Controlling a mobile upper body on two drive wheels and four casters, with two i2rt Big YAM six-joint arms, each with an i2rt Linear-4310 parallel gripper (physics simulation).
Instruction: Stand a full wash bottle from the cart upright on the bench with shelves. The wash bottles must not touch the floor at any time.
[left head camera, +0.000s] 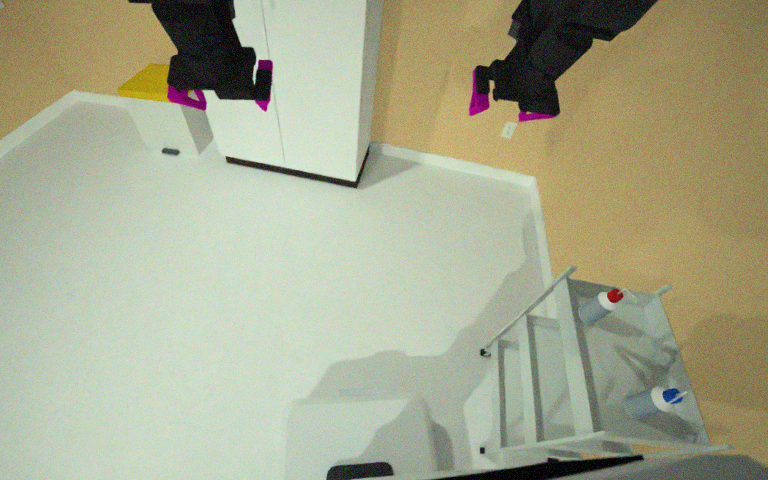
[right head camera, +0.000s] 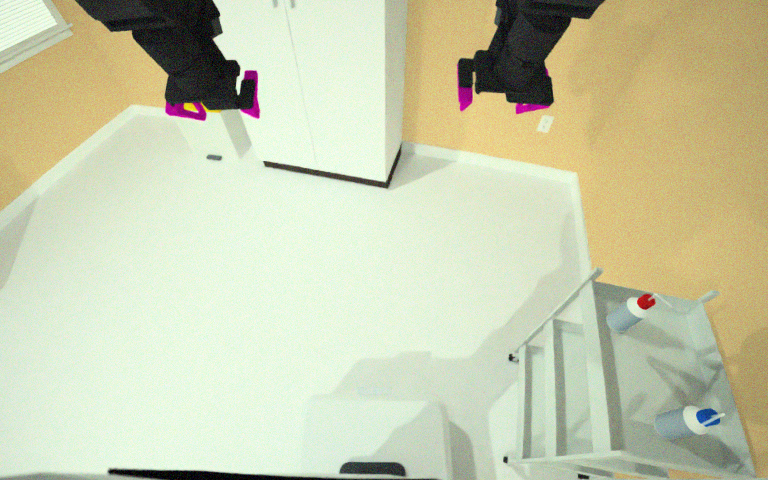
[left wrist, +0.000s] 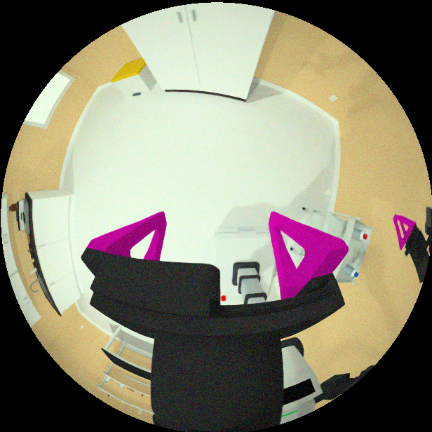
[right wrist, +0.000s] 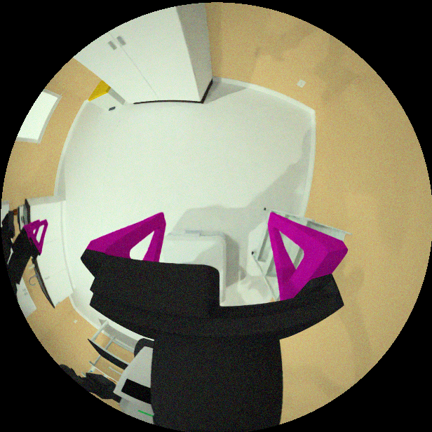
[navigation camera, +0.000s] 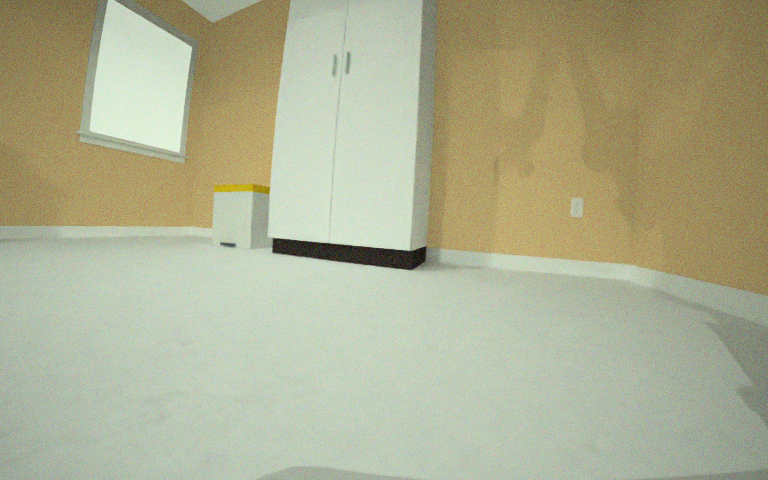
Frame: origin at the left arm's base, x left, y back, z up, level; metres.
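Seen in the pictures: left gripper, fingertip midpoint: (left head camera: 235, 107) (right head camera: 231, 116); right gripper, fingertip midpoint: (left head camera: 495, 115) (right head camera: 489, 109).
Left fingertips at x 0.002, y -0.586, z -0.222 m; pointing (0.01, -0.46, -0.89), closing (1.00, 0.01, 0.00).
Offsets run from my left fingertips to a thing's top centre. "spot": to the spot under its first point.
A red-capped wash bottle @[dx -0.931, dy +0.172, dz -0.351 m] (left head camera: 597, 307) (right head camera: 625, 315) (left wrist: 361, 235) and a blue-capped wash bottle @[dx -0.936, dy +0.441, dz -0.351 m] (left head camera: 645, 400) (right head camera: 676, 422) stand upright, apart, on the top tray of the grey cart @[spot: dx -0.784, dy +0.316, dz -0.470 m] (left head camera: 578, 362) (right head camera: 601, 362), at the right of both head views. Both bodies look grey-blue below white shoulders. My left gripper (left head camera: 229, 106) (right head camera: 226, 114) (left wrist: 217, 217) and right gripper (left head camera: 506, 114) (right head camera: 498, 107) (right wrist: 216, 215) are open and empty, up high and well away from the cart. A frame with a black top, apparently the bench with shelves (left wrist: 132, 364) (right wrist: 107, 354), shows at the lower left of both wrist views.
A tall white cabinet @[spot: dx -0.054, dy -1.050, dz -0.492 m] (left head camera: 317, 84) (right head camera: 345, 84) (navigation camera: 373, 124) stands against the far wall, with a yellow-lidded white bin @[dx +0.977, dy -1.545, dz -0.738 m] (left head camera: 164, 121) (navigation camera: 232, 217) beside it. Another white cabinet unit with a dark top (left wrist: 52, 240) (right wrist: 50, 250) stands at the left of the wrist views.
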